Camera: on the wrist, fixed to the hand. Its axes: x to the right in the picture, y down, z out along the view.
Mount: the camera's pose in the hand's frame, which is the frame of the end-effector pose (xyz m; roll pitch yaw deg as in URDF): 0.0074 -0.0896 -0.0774 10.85 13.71 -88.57
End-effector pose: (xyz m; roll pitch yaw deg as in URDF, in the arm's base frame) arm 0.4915 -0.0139 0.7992 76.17 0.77 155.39
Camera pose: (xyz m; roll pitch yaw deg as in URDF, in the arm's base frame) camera 0.4637 -0.0603 0.6936 89.91 89.37 144.79
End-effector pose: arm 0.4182 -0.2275 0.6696 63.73 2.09 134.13
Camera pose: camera 0.3946 -0.2459 0.5548 7.14 77.43 41.14
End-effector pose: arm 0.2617 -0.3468 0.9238 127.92 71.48 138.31
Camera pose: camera 0.1991 -0.4465 0.9094 -94.28 12.71 -95.16
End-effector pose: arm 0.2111 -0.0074 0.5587 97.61 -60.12 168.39
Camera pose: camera 0.1229 -0.0797 0.5260 112.17 26.29 -167.69
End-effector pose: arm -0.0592 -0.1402 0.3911 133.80 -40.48 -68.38
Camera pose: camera 0.0551 -0.1087 0.3875 144.75 23.12 -1.90
